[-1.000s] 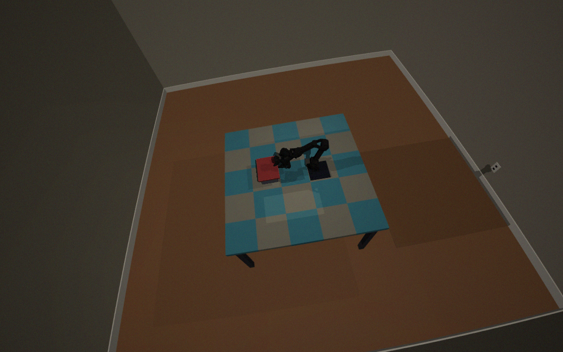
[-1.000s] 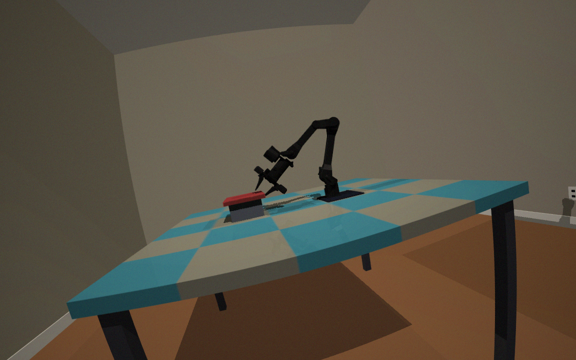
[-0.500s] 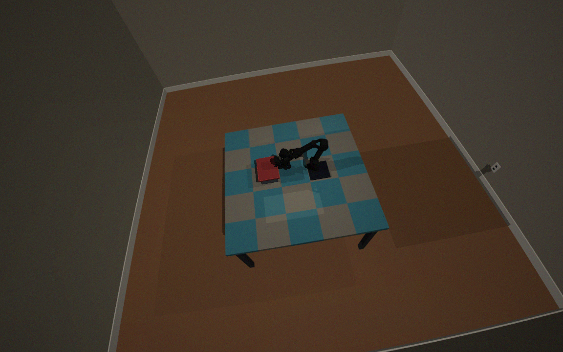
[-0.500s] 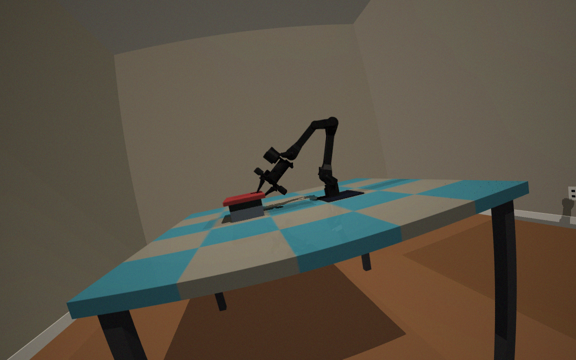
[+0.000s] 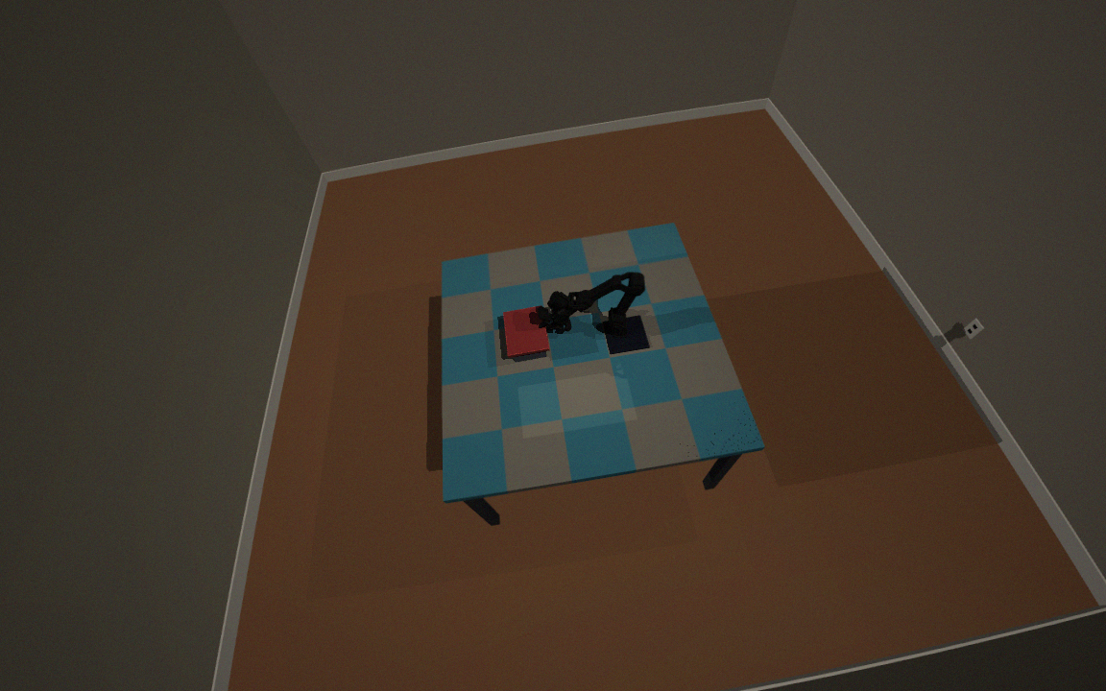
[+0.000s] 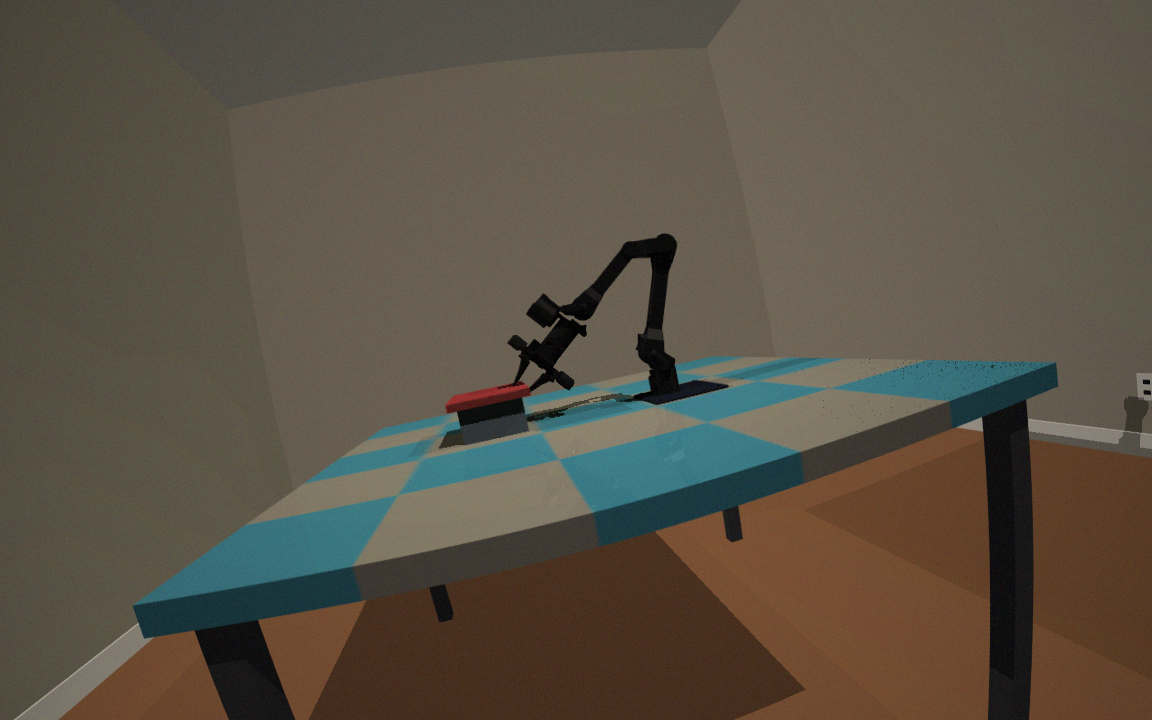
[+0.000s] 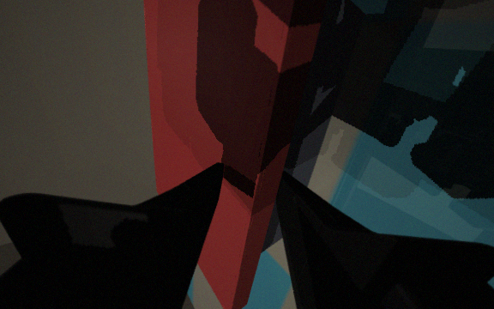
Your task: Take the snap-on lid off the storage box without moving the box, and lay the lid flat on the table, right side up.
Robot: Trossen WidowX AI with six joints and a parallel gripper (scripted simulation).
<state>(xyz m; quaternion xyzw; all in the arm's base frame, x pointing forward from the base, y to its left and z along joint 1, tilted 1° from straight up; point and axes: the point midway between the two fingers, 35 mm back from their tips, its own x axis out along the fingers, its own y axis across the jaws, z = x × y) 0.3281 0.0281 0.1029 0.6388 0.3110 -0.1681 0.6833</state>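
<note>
Right now my gripper tip is 7 cm short of the red lid, 2 cm to the right of it and 1 cm below it. From my gripper tip the other things lie so: storage box 7 cm ahead, 4 cm below, 2 cm to the left.
</note>
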